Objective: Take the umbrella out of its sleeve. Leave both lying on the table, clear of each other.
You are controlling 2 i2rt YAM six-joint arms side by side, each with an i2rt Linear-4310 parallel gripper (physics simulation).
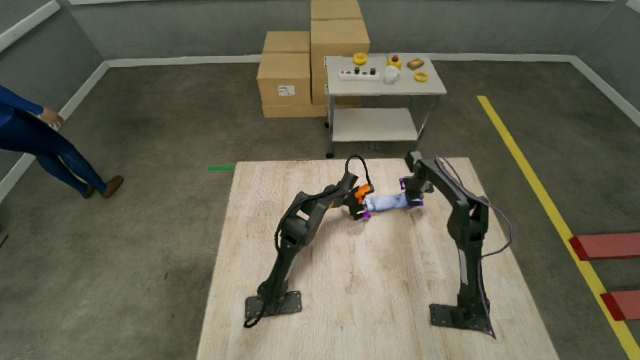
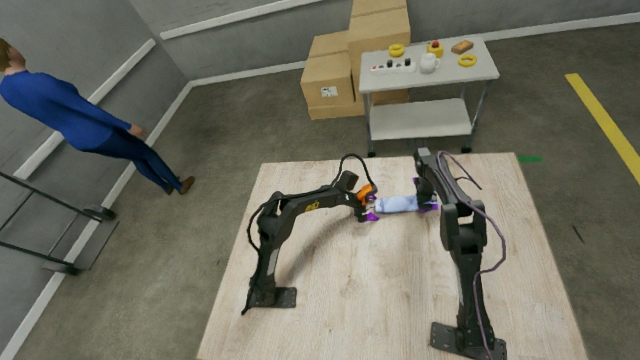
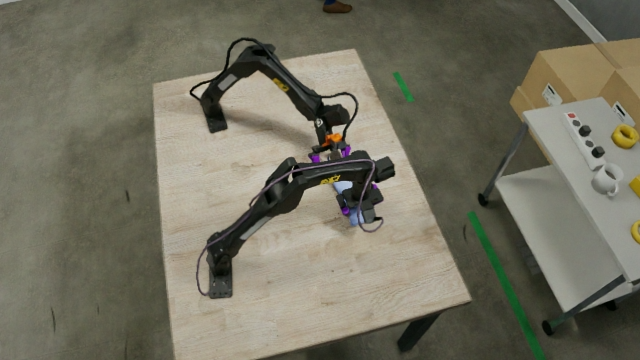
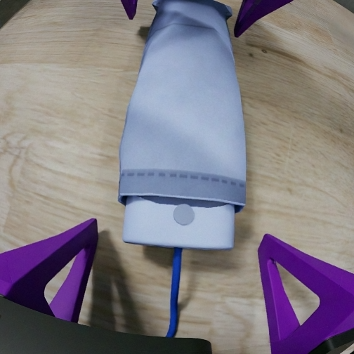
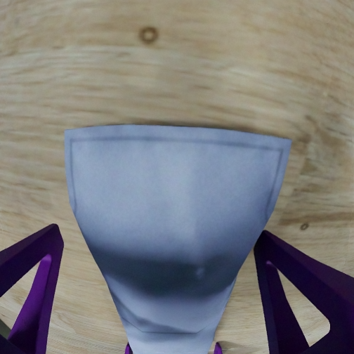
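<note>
The light blue sleeve (image 1: 387,202) (image 2: 399,204) (image 3: 343,187) (image 4: 185,110) (image 5: 175,195) lies on the table with the umbrella inside. The umbrella's pale handle end (image 4: 150,225) sticks out of the sleeve's hemmed mouth, with a round grey button and a blue cord (image 4: 175,290). My left gripper (image 4: 181,237) is open, its fingertips on either side of the cord just beyond the handle end. My right gripper (image 5: 157,240) is open, its fingers on either side of the sleeve near its wide, closed end; one fingertip is close to the sleeve's edge.
Beyond the wooden table (image 1: 350,300) (image 2: 340,310) (image 3: 280,320) stands a trolley (image 1: 385,90) (image 2: 430,82) with a power strip, a white mug and yellow rings. Cardboard boxes (image 1: 285,75) (image 2: 327,75) are stacked beside it. A person (image 1: 45,145) (image 2: 75,120) stands at the left.
</note>
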